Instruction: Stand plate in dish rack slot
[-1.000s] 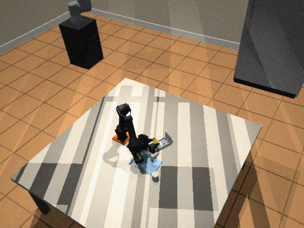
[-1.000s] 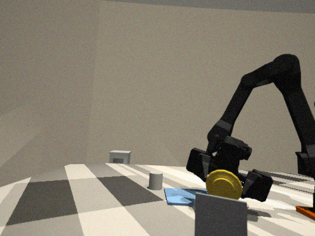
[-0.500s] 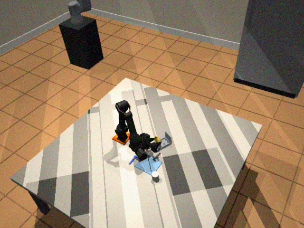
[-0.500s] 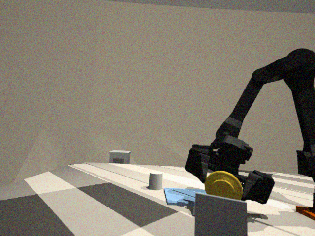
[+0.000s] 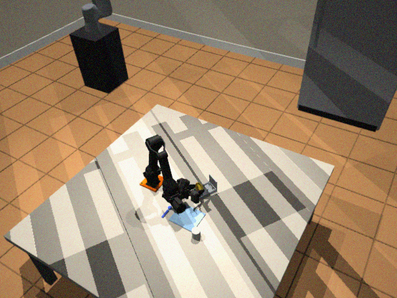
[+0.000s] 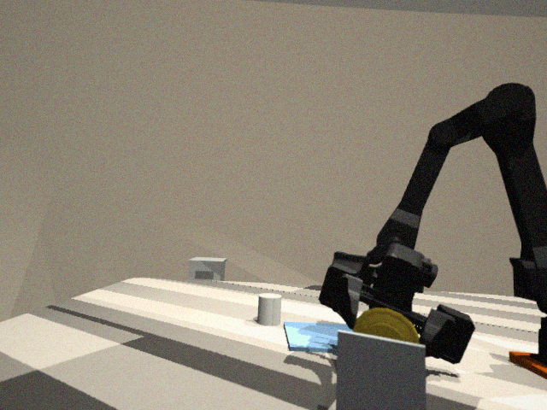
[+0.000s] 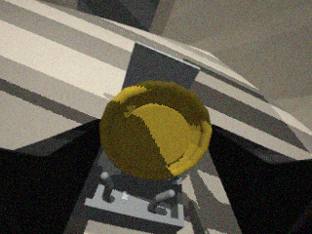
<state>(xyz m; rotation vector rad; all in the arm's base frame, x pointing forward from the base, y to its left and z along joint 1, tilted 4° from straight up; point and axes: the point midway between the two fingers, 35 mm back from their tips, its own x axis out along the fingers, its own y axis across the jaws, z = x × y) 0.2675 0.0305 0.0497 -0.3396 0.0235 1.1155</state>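
Right now the plate is 10 mm to the right of my gripper tip. Round my gripper tip: blue spoon 100 mm behind, 190 mm to the right, 50 mm below; then grey dish rack 10 mm ahead, 20 mm to the left, 30 mm below; then light blue cloth 10 mm ahead, 170 mm to the right, 50 mm below.
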